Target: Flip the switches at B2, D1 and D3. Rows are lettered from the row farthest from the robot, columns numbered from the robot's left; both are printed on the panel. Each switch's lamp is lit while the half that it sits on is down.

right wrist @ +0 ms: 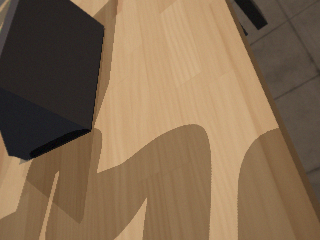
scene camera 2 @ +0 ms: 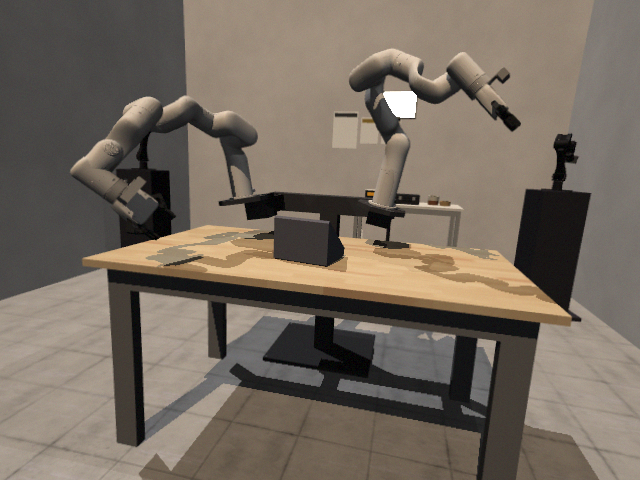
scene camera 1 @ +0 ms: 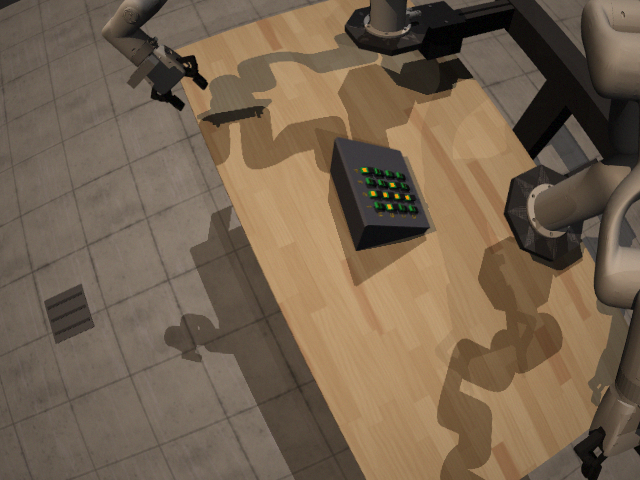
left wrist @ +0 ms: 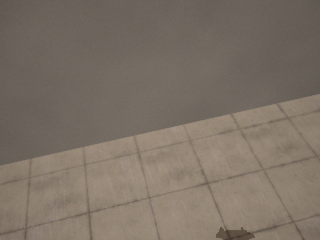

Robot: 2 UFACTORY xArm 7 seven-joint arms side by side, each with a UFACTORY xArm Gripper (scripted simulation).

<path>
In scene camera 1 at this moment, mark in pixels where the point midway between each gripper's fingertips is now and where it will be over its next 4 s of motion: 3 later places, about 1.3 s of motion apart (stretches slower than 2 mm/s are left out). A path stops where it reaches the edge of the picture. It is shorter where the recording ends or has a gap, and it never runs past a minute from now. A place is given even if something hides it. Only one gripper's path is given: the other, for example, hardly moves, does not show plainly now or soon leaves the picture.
My right gripper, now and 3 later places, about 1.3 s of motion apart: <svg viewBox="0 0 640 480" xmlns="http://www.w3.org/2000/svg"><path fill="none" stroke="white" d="M194 97L196 99L192 88L189 57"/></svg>
</path>
